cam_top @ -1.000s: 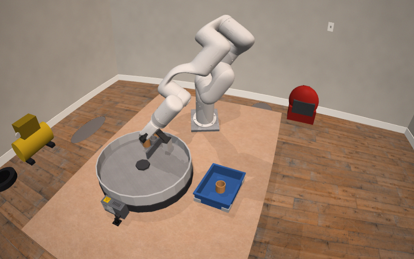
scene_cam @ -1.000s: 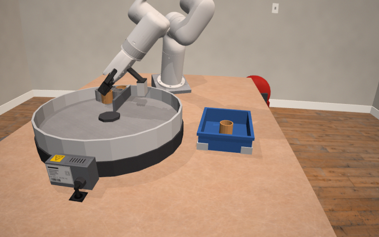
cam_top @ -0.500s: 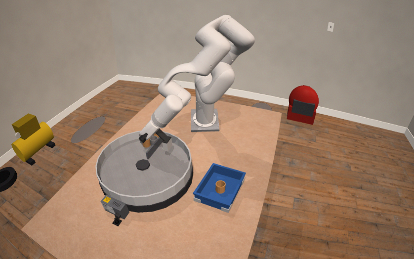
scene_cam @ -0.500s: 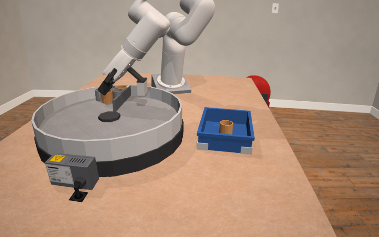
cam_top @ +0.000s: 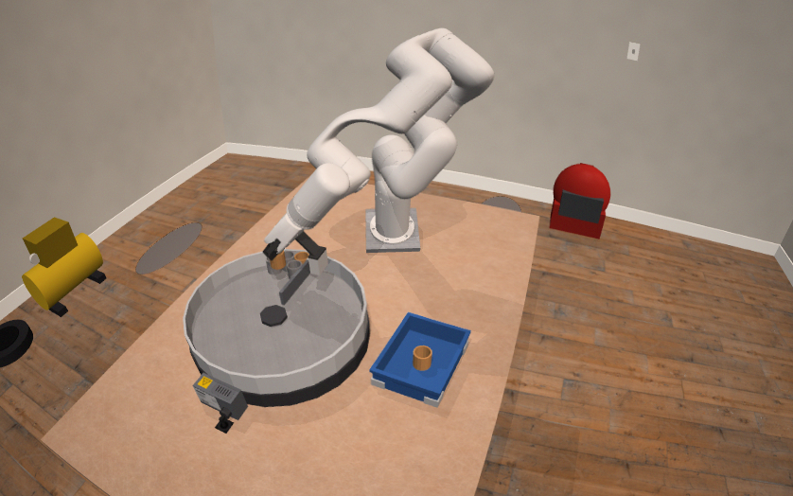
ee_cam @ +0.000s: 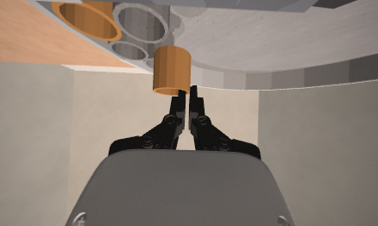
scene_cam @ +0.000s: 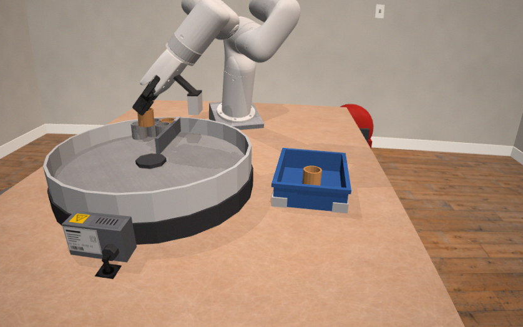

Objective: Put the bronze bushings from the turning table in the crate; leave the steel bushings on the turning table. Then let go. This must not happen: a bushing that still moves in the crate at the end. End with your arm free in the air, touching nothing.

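My gripper is now 110 mm short of the blue crate, 380 mm to the right of it and 120 mm above it. Also, from my hand: turning table: 120 mm ahead, 50 mm to the left, 100 mm below.
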